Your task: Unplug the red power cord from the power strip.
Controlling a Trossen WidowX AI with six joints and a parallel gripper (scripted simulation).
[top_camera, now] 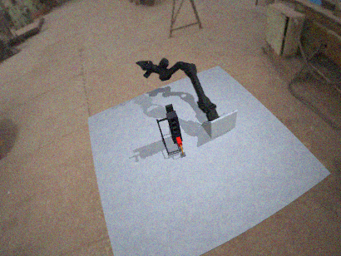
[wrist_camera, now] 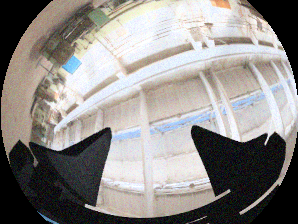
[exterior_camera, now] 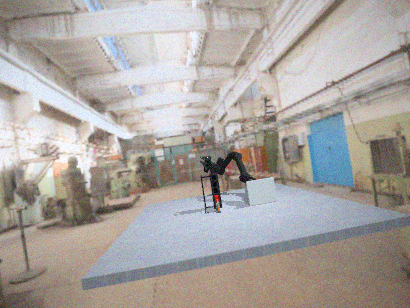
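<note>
The red plug lies 40 mm ahead of my gripper tip, 580 mm to the left of it and 270 mm below it.
</note>
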